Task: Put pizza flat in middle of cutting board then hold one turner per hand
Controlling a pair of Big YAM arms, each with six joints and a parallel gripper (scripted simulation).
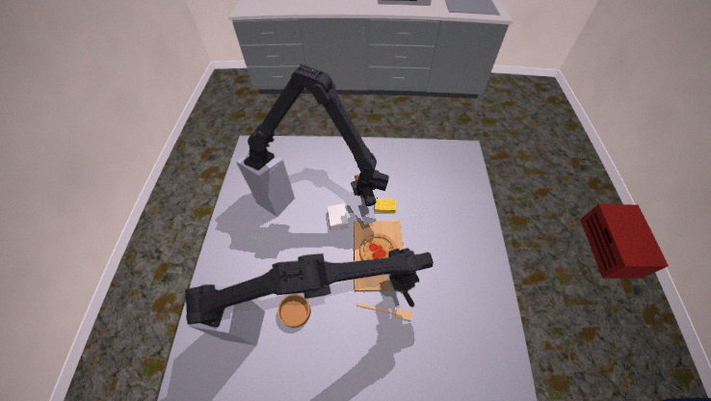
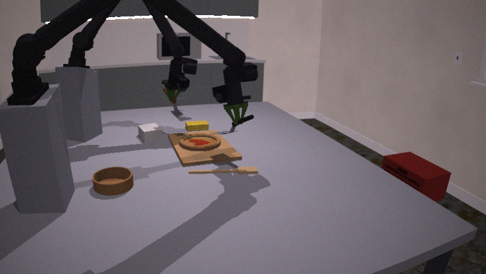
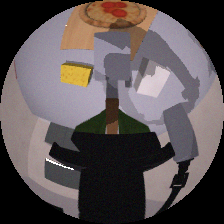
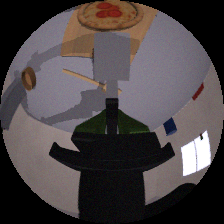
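Now: right hand 1 cm to the right of the black-handled turner and 1 cm above it. Round my right hand: wooden spatula: 4 cm behind, 5 cm to the right, 17 cm below; pizza: 10 cm behind, 23 cm to the left, 15 cm below; wooden cutting board: 10 cm behind, 22 cm to the left, 16 cm below.
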